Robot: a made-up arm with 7 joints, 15 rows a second.
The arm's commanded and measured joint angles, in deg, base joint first. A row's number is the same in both.
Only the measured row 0 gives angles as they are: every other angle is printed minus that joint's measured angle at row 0.
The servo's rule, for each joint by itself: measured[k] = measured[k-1] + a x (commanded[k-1-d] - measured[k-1]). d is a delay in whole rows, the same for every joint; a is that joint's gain. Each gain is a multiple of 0.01, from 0.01 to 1. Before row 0 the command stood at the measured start. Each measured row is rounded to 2 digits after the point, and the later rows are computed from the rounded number. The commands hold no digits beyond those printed.
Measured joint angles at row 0: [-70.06, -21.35, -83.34, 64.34, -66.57, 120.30, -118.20]
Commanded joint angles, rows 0 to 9: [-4.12, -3.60, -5.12, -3.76, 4.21, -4.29, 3.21]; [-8.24, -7.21, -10.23, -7.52, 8.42, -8.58, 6.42]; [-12.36, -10.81, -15.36, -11.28, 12.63, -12.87, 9.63]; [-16.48, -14.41, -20.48, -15.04, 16.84, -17.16, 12.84]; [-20.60, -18.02, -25.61, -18.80, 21.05, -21.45, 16.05]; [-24.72, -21.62, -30.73, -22.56, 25.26, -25.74, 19.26]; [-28.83, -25.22, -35.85, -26.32, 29.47, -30.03, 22.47]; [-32.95, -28.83, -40.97, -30.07, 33.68, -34.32, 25.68]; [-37.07, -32.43, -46.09, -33.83, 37.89, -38.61, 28.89]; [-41.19, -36.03, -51.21, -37.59, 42.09, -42.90, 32.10]
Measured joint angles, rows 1 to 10: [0.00, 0.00, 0.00, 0.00, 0.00, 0.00, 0.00]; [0.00, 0.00, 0.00, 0.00, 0.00, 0.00, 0.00]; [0.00, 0.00, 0.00, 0.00, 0.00, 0.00, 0.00]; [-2.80, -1.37, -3.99, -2.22, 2.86, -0.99, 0.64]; [-6.50, -3.59, -8.86, -5.35, 6.64, -2.74, 1.80]; [-10.48, -6.33, -13.93, -8.85, 10.71, -5.07, 3.37]; [-14.56, -9.40, -19.04, -12.50, 14.88, -7.85, 5.26]; [-18.67, -12.68, -24.16, -16.22, 19.08, -10.98, 7.42]; [-22.78, -16.08, -29.28, -19.96, 23.28, -14.37, 9.79]; [-26.89, -19.55, -34.40, -23.71, 27.49, -17.97, 12.33]
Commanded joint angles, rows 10 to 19: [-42.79, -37.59, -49.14, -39.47, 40.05, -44.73, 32.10]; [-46.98, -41.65, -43.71, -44.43, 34.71, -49.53, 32.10]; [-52.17, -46.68, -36.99, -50.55, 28.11, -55.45, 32.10]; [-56.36, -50.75, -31.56, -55.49, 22.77, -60.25, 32.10]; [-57.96, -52.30, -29.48, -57.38, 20.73, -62.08, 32.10]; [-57.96, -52.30, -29.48, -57.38, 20.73, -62.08, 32.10]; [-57.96, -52.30, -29.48, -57.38, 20.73, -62.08, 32.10]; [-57.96, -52.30, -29.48, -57.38, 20.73, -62.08, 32.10]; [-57.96, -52.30, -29.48, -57.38, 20.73, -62.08, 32.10]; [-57.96, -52.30, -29.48, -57.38, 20.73, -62.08, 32.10]
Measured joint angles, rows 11 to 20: [-31.01, -23.08, -39.52, -27.46, 31.70, -21.73, 15.00]; [-35.13, -26.63, -44.64, -31.22, 35.91, -25.61, 17.78]; [-39.25, -30.20, -49.76, -34.98, 40.11, -29.59, 20.64]; [-41.66, -33.01, -49.28, -37.63, 40.07, -33.07, 22.93]; [-45.28, -36.29, -44.94, -41.64, 36.43, -36.86, 24.76]; [-49.97, -40.24, -38.74, -46.90, 30.77, -41.14, 26.23]; [-54.32, -44.23, -33.14, -51.97, 25.33, -45.54, 27.40]; [-56.80, -47.30, -30.29, -55.16, 22.20, -49.34, 28.34]; [-57.59, -49.20, -29.66, -56.47, 21.20, -52.27, 29.09]; [-57.84, -50.38, -29.52, -57.01, 20.88, -54.53, 29.69]
